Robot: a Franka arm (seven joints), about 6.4 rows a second.
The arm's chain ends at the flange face. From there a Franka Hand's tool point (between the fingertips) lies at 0.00 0.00 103.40 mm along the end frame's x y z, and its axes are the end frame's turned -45 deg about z.
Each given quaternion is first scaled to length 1.
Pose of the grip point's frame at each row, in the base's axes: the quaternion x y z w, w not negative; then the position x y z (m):
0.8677 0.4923 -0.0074 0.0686 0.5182 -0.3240 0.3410
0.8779 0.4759 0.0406 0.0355 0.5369 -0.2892 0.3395
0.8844 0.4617 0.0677 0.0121 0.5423 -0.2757 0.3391
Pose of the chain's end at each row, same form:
0.9900 0.1228 0.0194 0.0662 0.5125 -0.3109 0.4434
0.9931 0.1037 0.0511 0.0173 0.5260 -0.2868 0.4423
-0.9937 -0.0881 -0.0672 0.0147 0.5288 -0.2800 0.4415

